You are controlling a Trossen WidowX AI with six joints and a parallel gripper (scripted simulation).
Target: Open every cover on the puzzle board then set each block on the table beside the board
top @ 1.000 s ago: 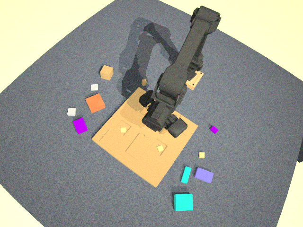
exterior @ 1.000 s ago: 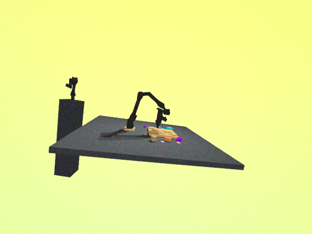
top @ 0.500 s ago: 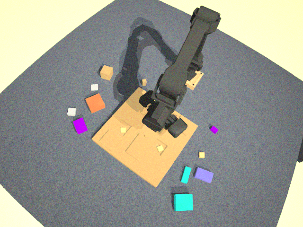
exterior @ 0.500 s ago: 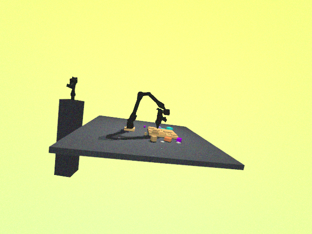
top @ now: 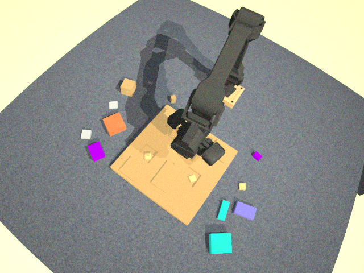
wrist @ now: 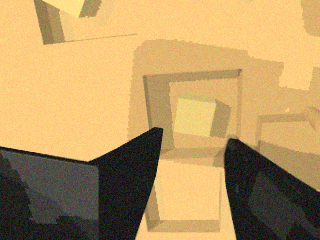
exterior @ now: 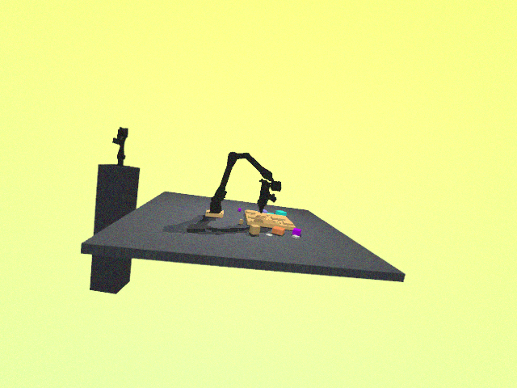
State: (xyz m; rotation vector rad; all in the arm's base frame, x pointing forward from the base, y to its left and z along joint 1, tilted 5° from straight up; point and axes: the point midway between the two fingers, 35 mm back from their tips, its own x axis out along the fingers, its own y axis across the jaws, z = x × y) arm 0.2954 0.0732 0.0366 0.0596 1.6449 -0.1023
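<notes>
The magenta cube is 150 mm behind my gripper tip, 180 mm to the left of it and 40 mm below it. From my gripper tip the other things lie so: lilac block 30 mm ahead, 260 mm to the left, 40 mm below; then cyan bar 70 mm ahead, 200 mm to the left, 40 mm below; then orange block 100 mm ahead, 250 mm to the right, 30 mm below.
</notes>
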